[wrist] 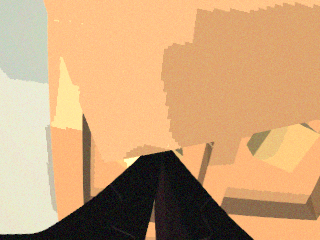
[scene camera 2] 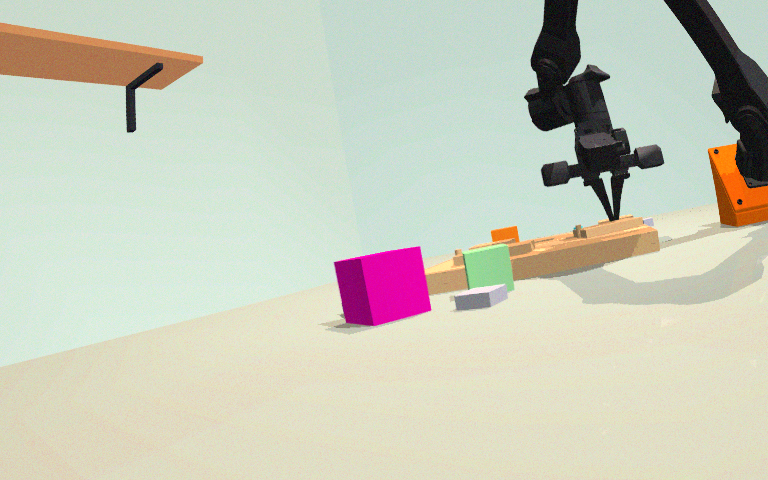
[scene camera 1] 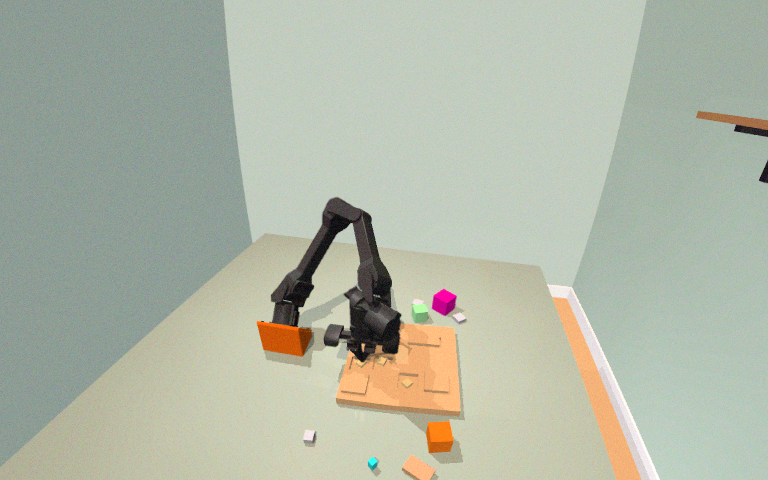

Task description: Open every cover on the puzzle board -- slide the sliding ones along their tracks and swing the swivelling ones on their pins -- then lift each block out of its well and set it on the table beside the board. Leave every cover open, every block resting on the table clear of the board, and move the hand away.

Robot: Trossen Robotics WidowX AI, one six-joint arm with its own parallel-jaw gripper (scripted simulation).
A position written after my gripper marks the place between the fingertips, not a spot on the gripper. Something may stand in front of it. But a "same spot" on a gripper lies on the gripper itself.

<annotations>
my gripper: wrist; scene camera 2; scene camera 1 362, 361
same spot on my gripper: (wrist: 160, 179) = (scene camera 2: 613, 215)
same spot on tan puzzle board: (scene camera 1: 384, 391) = (scene camera 2: 572, 233)
</annotations>
